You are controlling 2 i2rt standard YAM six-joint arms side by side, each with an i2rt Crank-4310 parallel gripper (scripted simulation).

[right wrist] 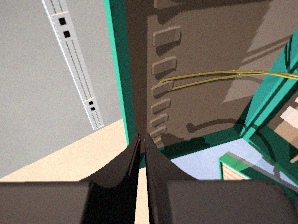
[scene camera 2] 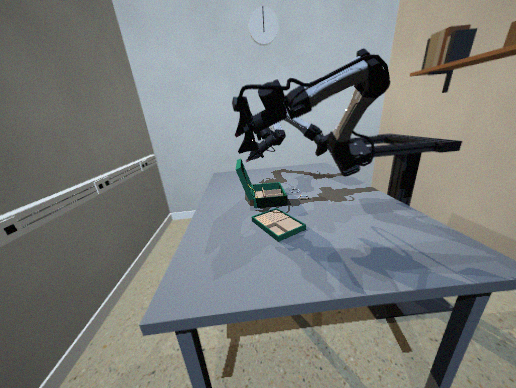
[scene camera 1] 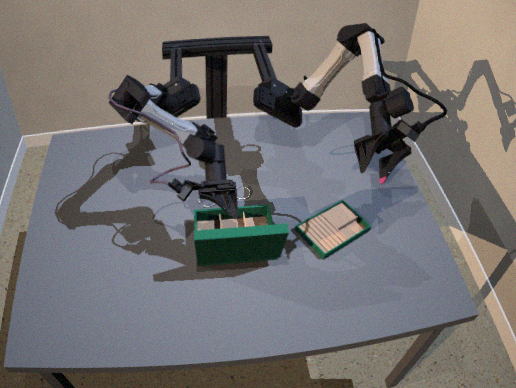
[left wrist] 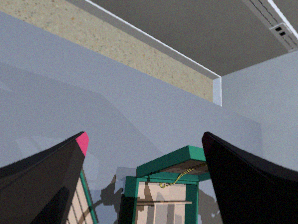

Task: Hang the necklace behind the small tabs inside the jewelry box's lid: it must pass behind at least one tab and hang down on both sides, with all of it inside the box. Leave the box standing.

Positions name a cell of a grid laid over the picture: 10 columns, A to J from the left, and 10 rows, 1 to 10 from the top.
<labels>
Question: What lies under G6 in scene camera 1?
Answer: A green-rimmed tray.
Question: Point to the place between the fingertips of my left gripper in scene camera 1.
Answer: H5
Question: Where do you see a green-rimmed tray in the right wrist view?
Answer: At H8
</labels>
